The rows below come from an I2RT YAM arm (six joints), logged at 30 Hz.
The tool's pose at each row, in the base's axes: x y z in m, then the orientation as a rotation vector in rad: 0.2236, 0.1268, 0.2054, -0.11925, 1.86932, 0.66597; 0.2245, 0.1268, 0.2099, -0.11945, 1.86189, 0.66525; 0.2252, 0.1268, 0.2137, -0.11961, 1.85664, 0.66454; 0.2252, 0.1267, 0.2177, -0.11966, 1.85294, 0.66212; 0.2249, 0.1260, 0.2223, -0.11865, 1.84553, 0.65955; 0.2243, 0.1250, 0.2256, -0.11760, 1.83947, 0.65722; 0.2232, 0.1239, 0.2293, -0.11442, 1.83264, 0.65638; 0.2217, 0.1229, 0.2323, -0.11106, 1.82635, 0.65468; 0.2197, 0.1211, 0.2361, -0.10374, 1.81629, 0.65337
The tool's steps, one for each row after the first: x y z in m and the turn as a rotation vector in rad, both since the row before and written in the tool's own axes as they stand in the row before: -0.0044, 0.0014, -0.0004, -0.00114, -0.00700, -0.00208; -0.0037, 0.0012, -0.0003, -0.00068, -0.00497, -0.00159; -0.0036, 0.0015, -0.0010, 0.00084, -0.00376, -0.00209; -0.0042, 0.0013, -0.0017, 0.00068, -0.00754, -0.00226; -0.0030, 0.0007, -0.0017, 0.00081, -0.00626, -0.00182; -0.0032, 0.0009, -0.0023, 0.00067, -0.00736, 0.00020; -0.0024, 0.0009, -0.0024, 0.00144, -0.00701, -0.00002; -0.0031, 0.0007, -0.0034, 0.00230, -0.01154, 0.00200
